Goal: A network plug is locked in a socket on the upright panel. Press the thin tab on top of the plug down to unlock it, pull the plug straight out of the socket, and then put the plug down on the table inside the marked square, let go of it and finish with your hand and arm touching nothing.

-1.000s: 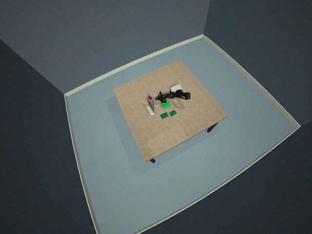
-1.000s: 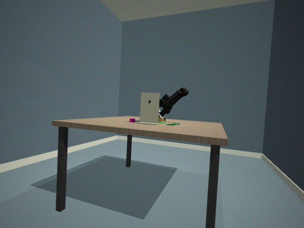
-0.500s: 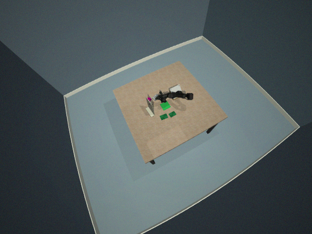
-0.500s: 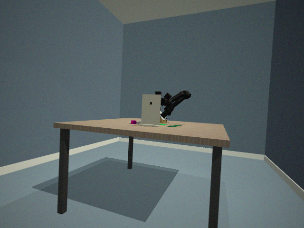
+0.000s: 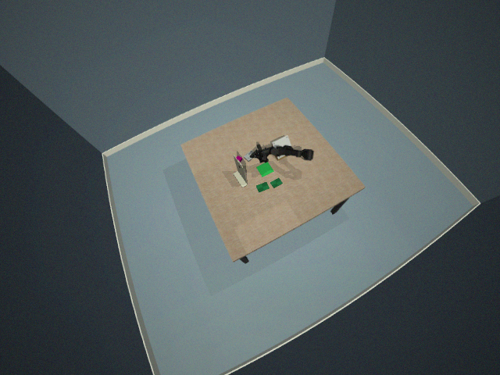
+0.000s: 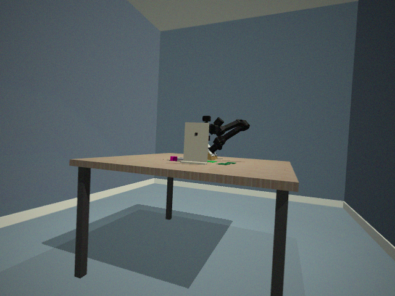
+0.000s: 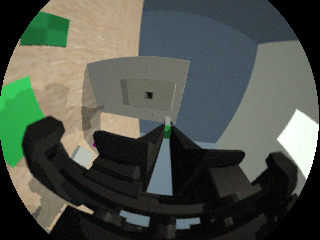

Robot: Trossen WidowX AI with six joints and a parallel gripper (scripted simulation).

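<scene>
Right now the green marked square is 110 mm behind my gripper tip, 40 mm to the left of it and 250 mm below it. Also, from my gripper tip: network plug 10 mm ahead; then beige panel 110 mm ahead, 10 mm to the left, 120 mm below; then grey plate 70 mm behind, 160 mm to the right, 240 mm below.
</scene>
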